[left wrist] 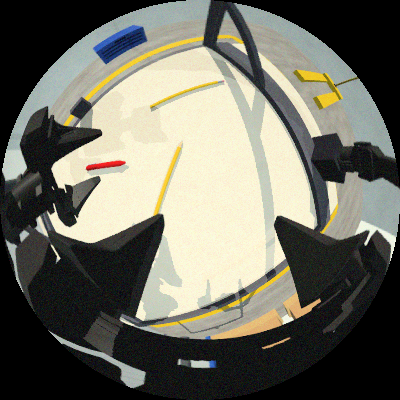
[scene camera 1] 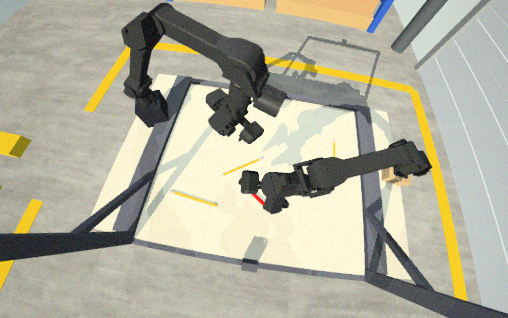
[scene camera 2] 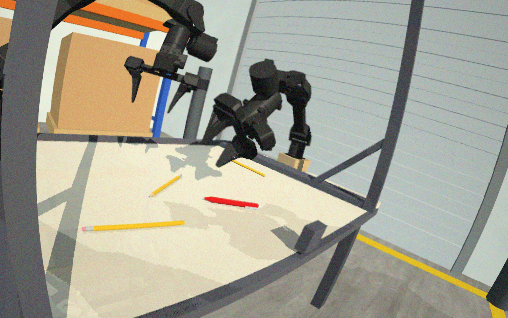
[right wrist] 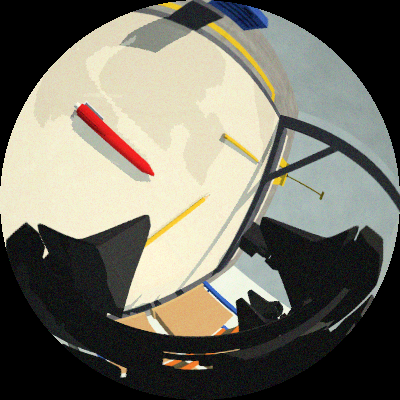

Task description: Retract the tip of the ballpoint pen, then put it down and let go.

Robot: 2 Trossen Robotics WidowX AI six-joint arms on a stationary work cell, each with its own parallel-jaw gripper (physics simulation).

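Seen in the pictures: left gripper, between the fingertips: (left wrist: 222, 220) (scene camera 2: 149, 107) (right wrist: 244, 293); right gripper, between the fingertips: (left wrist: 99, 158) (scene camera 2: 210, 155) (right wrist: 207, 222); left arm's base, origin of its link: (left wrist: 341, 157) (scene camera 1: 147, 101) (right wrist: 260, 244); right arm's base, origin of its link: (scene camera 2: 295, 156).
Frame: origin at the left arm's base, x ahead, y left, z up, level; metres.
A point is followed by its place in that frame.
A red ballpoint pen (scene camera 1: 258, 199) @[x 0.338, y -0.475, z -0.094 m] (scene camera 2: 231, 202) @[x 0.342, y -0.487, z -0.098 m] (left wrist: 106, 165) @[x 0.343, y -0.472, z -0.095 m] (right wrist: 115, 140) @[x 0.348, y -0.488, z -0.094 m] lies flat on the cream table top (scene camera 1: 310, 240) @[x 0.482, y -0.668, z -0.106 m] (scene camera 2: 210, 280) @[x 0.068, y -0.566, z -0.106 m]. Its white button end shows in the right wrist view; whether the writing tip is out is too small to tell. My right gripper (scene camera 2: 211, 154) @[x 0.314, y -0.427, z -0.003 m] (left wrist: 99, 158) @[x 0.314, y -0.427, z -0.003 m] (right wrist: 207, 222) @[x 0.314, y -0.427, z -0.003 m] is open and empty, above the table near the pen; in scene camera 1 it partly covers the pen. My left gripper (scene camera 1: 236, 132) @[x 0.289, y -0.259, z 0.065 m] (scene camera 2: 152, 106) @[x 0.289, y -0.259, z 0.065 m] (left wrist: 222, 220) @[x 0.289, y -0.259, z 0.065 m] is open and empty, high above the back part of the table, farther from the pen.
Yellow pencils lie on the table: one (scene camera 1: 242, 166) @[x 0.313, y -0.331, z -0.100 m] (scene camera 2: 166, 186) @[x 0.302, y -0.337, z -0.103 m] (left wrist: 168, 180) @[x 0.304, y -0.329, z -0.100 m] (right wrist: 177, 220) @[x 0.299, y -0.333, z -0.099 m] near the middle, one (scene camera 1: 195, 198) @[x 0.111, y -0.411, z -0.099 m] (scene camera 2: 135, 226) @[x 0.100, y -0.409, z -0.102 m] (left wrist: 187, 93) @[x 0.111, y -0.407, z -0.102 m] (right wrist: 241, 147) @[x 0.128, y -0.422, z -0.100 m] to its left front, one (scene camera 1: 334, 148) @[x 0.727, y -0.351, z -0.100 m] (scene camera 2: 248, 168) @[x 0.697, y -0.410, z -0.103 m] at the back right. A dark block (scene camera 1: 250, 264) @[x 0.253, y -0.669, z -0.050 m] (scene camera 2: 311, 237) @[x 0.222, y -0.674, z -0.064 m] stands at the front edge.
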